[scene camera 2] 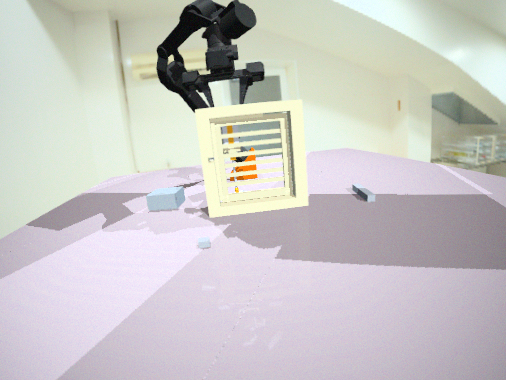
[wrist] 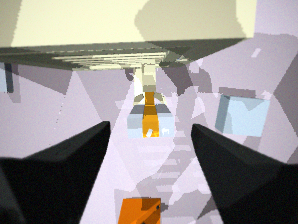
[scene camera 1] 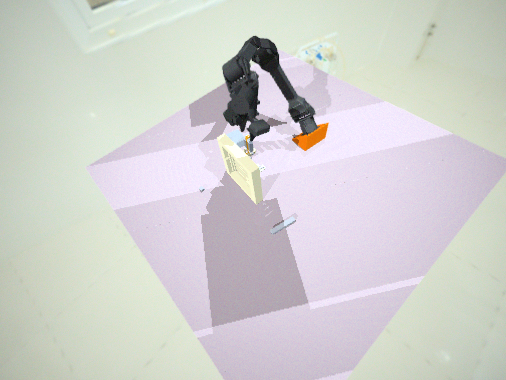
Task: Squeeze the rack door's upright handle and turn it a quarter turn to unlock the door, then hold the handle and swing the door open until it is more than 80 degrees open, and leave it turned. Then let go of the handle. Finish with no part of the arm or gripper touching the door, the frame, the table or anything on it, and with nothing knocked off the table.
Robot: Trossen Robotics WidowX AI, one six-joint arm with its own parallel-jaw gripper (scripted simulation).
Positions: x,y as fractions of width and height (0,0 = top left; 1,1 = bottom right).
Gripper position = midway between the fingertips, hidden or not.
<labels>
my gripper: scene camera 2 0.45,0.30; wrist 0.51,0.57; scene camera 1 0.49,0.36
</labels>
